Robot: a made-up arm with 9 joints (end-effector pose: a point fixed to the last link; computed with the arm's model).
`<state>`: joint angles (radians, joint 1 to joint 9).
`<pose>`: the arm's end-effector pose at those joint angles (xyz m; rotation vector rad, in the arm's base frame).
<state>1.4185 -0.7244 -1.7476 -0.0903 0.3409 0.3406 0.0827 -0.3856 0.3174</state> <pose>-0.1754 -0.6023 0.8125 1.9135 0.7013 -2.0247</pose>
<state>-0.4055 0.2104 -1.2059 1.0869 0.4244 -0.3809 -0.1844 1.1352 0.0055</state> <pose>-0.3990 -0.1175 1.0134 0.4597 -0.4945 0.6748</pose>
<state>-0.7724 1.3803 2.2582 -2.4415 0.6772 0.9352 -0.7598 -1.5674 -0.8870</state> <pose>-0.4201 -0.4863 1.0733 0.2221 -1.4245 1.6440</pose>
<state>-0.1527 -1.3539 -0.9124 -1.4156 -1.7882 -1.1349 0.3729 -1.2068 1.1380</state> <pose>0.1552 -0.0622 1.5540 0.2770 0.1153 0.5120</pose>
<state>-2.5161 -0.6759 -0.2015 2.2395 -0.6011 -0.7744 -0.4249 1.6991 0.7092</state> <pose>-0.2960 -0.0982 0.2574 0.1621 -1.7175 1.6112</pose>
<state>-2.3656 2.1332 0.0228 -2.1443 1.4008 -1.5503 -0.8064 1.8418 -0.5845</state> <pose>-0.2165 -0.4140 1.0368 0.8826 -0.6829 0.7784</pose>
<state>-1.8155 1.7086 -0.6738 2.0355 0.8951 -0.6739 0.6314 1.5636 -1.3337</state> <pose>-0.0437 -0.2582 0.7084 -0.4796 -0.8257 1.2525</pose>
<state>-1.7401 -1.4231 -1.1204 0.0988 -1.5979 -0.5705 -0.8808 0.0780 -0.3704</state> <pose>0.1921 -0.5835 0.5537 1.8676 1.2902 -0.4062</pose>
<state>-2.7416 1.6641 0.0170 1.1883 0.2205 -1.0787 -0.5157 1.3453 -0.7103</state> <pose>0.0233 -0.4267 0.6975 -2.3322 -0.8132 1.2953</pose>
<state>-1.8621 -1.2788 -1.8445 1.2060 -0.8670 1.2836 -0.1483 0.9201 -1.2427</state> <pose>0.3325 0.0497 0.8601 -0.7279 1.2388 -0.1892</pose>
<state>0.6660 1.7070 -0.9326 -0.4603 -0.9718 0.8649 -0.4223 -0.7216 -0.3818</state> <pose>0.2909 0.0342 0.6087 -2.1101 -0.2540 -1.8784</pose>
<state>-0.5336 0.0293 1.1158 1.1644 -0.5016 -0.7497 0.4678 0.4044 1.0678</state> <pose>-0.0140 -0.7998 0.8615 0.2378 0.9675 -2.6096</pose>
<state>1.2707 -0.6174 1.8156 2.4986 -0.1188 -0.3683 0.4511 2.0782 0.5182</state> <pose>0.1104 0.2542 0.8104 0.4122 -1.6819 -0.4702</pose>
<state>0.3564 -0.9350 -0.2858 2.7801 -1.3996 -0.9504 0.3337 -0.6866 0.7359</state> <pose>-0.0972 0.3695 1.4227 -0.4114 0.3585 1.2438</pose>
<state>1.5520 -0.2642 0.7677 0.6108 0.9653 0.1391 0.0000 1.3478 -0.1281</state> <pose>0.3502 -0.3508 0.8867 1.3912 0.7058 2.5706</pose>
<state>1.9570 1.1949 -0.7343 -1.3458 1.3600 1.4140 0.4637 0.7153 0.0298</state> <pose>-0.4590 -0.1920 0.6424 -1.1974 -0.1547 1.0859</pose>
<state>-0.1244 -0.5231 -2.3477 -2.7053 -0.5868 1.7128 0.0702 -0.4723 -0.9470</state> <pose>-0.1093 -0.2872 1.0956 0.1649 1.5614 -2.0966</pose>
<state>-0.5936 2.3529 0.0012 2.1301 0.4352 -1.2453 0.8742 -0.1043 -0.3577</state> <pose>0.2467 -0.0557 0.2540 -0.6710 2.2499 -0.5940</pose>
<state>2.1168 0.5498 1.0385 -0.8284 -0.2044 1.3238 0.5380 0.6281 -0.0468</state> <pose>0.0760 -0.0069 0.9447 0.4500 0.0906 -1.4100</pose>
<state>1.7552 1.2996 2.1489 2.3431 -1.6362 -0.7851 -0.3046 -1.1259 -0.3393</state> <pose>0.0887 -0.7784 0.5255 1.7990 -0.1305 0.0050</pose>
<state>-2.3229 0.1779 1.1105 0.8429 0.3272 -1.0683 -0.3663 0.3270 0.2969</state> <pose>-0.4532 -0.3914 0.7397 2.2467 -0.7018 -2.0265</pose>
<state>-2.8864 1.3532 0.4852 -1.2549 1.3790 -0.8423 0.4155 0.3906 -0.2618</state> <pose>0.0090 -0.1078 1.0547 0.5260 1.3786 2.3998</pose>
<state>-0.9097 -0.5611 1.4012 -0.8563 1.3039 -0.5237 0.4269 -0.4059 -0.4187</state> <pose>0.2106 -0.3246 1.0057 1.2832 0.6003 -0.6788</pose>
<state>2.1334 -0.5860 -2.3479 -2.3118 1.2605 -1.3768 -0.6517 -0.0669 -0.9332</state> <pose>0.2417 -0.3763 0.6240 2.5527 -0.0903 -0.1648</pose>
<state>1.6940 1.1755 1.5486 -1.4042 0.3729 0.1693 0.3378 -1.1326 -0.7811</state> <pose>0.4037 0.2095 0.5807 -1.5853 -1.5262 -1.4716</pose>
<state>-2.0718 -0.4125 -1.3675 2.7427 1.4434 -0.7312 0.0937 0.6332 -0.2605</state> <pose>-0.3618 -0.1390 0.4058 -1.2557 -1.4753 1.4429</pose>
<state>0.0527 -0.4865 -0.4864 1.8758 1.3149 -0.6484 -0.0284 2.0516 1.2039</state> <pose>0.2910 -0.0293 1.1910 1.6557 1.5969 1.9000</pose>
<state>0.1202 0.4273 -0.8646 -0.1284 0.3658 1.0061 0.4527 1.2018 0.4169</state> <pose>-0.0497 0.1017 0.6055 -0.7293 -1.1022 -0.3483</pose>
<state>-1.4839 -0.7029 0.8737 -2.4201 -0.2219 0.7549 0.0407 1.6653 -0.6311</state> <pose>0.0160 -0.1183 1.1011 0.8132 1.4552 -1.7913</pose>
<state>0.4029 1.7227 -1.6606 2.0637 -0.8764 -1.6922 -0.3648 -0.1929 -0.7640</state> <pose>-0.3634 -0.5043 0.8918 -2.3199 0.1378 2.0936</pose>
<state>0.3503 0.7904 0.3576 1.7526 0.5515 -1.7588 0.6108 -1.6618 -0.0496</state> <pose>0.0397 -0.1833 0.5003 -1.4304 1.8754 0.1066</pose>
